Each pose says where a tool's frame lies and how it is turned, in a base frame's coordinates. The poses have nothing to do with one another.
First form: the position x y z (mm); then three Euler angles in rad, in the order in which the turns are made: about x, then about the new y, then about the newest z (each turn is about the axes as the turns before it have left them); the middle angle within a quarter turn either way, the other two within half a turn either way.
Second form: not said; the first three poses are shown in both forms.
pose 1, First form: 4.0, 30.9, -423.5, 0.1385, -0.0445, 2.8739
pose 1, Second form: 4.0, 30.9, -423.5, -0.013, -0.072, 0.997, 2.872
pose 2, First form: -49.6, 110.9, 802.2, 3.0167, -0.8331, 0.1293
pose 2, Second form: -49.6, 110.9, 802.2, 0.912, -0.084, -0.401, 2.975
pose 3, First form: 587.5, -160.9, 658.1, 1.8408, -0.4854, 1.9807
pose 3, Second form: 587.5, -160.9, 658.1, 0.345, -0.829, 0.441, 2.135
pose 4, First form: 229.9, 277.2, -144.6, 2.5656, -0.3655, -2.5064
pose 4, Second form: 229.9, 277.2, -144.6, -0.345, -0.882, 0.321, 2.985
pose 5, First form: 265.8, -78.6, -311.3, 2.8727, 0.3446, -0.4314
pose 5, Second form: 265.8, -78.6, -311.3, 0.962, 0.235, 0.140, 2.809
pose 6, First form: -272.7, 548.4, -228.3, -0.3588, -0.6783, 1.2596
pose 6, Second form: -272.7, 548.4, -228.3, -0.470, -0.237, 0.850, 1.549
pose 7, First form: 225.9, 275.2, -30.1, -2.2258, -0.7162, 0.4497
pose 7, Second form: 225.9, 275.2, -30.1, -0.905, 0.038, 0.423, 2.462
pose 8, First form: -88.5, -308.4, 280.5, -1.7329, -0.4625, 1.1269
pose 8, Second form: -88.5, -308.4, 280.5, -0.786, 0.301, 0.539, 2.231
